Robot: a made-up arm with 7 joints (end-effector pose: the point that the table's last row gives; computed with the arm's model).
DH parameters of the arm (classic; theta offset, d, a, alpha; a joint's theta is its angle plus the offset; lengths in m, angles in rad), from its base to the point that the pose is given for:
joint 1: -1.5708 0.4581 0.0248 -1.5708
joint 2: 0 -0.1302 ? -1.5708
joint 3: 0 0.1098 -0.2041 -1.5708
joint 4: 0 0.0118 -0.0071 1.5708
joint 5: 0 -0.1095 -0.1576 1.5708
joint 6: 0 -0.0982 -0.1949 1.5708
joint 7: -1.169 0 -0.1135 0
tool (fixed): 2.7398 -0.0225 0 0
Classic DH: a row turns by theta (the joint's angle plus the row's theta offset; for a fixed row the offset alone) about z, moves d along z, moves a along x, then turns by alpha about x.
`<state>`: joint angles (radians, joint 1 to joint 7).
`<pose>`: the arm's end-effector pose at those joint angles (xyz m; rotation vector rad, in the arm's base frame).
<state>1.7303 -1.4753 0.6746 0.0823 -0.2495 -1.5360 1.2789</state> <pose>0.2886 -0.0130 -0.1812 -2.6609 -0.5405 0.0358</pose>
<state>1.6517 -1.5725 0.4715 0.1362 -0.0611 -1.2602 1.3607</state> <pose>0.3591 -0.0467 -0.2427 -2.6792 -0.4317 0.2005</pose>
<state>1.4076 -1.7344 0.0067 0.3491 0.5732 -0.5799 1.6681</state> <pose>0.4629 -0.1309 -0.3257 -2.6277 -0.1987 0.6084</pose>
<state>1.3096 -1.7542 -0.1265 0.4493 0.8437 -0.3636 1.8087</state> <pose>0.4558 -0.1361 -0.3324 -2.6245 -0.1938 0.7635</pose>
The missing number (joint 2, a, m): -0.2741
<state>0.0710 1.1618 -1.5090 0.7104 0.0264 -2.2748 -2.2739</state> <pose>-0.4621 0.1205 0.5471 -0.9524 2.2644 1.6529</pose>
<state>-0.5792 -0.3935 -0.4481 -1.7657 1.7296 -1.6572 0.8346</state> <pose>0.1491 0.5931 0.1818 0.7441 1.7788 0.4015</pose>
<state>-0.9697 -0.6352 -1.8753 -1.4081 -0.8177 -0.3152 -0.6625</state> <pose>-0.1108 0.2352 0.5574 1.0433 0.8041 0.3699</pose>
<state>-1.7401 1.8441 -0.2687 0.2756 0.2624 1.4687 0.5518</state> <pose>-0.3869 0.3276 1.1516 1.1622 -2.8370 -0.0907</pose>
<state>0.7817 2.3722 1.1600 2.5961 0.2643 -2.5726 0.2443</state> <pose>0.2542 -0.1347 0.7904 2.3575 1.3197 -1.1947</pose>
